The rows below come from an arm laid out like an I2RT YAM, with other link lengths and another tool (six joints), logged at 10 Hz.
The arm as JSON. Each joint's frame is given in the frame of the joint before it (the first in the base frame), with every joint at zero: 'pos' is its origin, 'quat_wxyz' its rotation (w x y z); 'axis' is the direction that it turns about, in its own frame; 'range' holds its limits. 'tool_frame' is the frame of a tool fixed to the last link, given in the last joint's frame.
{
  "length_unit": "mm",
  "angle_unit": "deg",
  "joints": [
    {
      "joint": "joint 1",
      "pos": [
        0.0,
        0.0,
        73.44
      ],
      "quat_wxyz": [
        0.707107,
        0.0,
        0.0,
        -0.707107
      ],
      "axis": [
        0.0,
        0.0,
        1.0
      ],
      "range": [
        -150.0,
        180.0
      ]
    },
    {
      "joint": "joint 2",
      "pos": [
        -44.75,
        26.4,
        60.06
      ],
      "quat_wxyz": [
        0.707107,
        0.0,
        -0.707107,
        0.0
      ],
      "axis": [
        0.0,
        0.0,
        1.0
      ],
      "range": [
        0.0,
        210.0
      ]
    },
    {
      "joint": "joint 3",
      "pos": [
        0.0,
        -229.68,
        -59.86
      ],
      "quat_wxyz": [
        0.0,
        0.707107,
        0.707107,
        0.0
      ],
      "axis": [
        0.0,
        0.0,
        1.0
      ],
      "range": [
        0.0,
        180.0
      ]
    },
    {
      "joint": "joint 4",
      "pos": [
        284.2,
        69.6,
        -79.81
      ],
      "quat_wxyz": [
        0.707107,
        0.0,
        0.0,
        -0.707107
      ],
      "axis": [
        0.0,
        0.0,
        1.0
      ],
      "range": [
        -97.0,
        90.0
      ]
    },
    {
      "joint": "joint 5",
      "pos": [
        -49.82,
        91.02,
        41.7
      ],
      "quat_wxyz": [
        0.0,
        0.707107,
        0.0,
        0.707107
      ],
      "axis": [
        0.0,
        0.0,
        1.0
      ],
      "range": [
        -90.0,
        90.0
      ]
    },
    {
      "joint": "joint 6",
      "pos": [
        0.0,
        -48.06,
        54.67
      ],
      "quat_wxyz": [
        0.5,
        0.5,
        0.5,
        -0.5
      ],
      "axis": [
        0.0,
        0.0,
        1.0
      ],
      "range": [
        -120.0,
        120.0
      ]
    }
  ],
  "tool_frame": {
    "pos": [
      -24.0,
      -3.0,
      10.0
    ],
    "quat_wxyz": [
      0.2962,
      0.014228,
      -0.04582,
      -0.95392
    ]
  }
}
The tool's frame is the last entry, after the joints.
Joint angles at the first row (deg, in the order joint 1, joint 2, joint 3, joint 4, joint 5, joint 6):
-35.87, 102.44, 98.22, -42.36, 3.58, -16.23
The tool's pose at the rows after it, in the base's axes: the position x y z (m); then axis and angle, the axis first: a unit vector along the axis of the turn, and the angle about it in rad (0 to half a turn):
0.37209, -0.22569, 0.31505, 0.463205, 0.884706, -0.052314, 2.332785
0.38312, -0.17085, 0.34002, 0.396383, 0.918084, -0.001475, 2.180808
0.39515, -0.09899, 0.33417, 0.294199, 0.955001, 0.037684, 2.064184
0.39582, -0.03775, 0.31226, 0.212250, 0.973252, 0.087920, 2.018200
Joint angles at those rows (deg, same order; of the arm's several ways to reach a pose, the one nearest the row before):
-34.59, 98.05, 99.01, -42.30, -5.13, -13.74
-28.02, 90.58, 93.15, -35.65, -8.84, -13.68
-18.11, 83.51, 82.48, -25.42, -9.27, -15.74
-9.68, 78.64, 72.51, -17.17, -10.06, -16.27

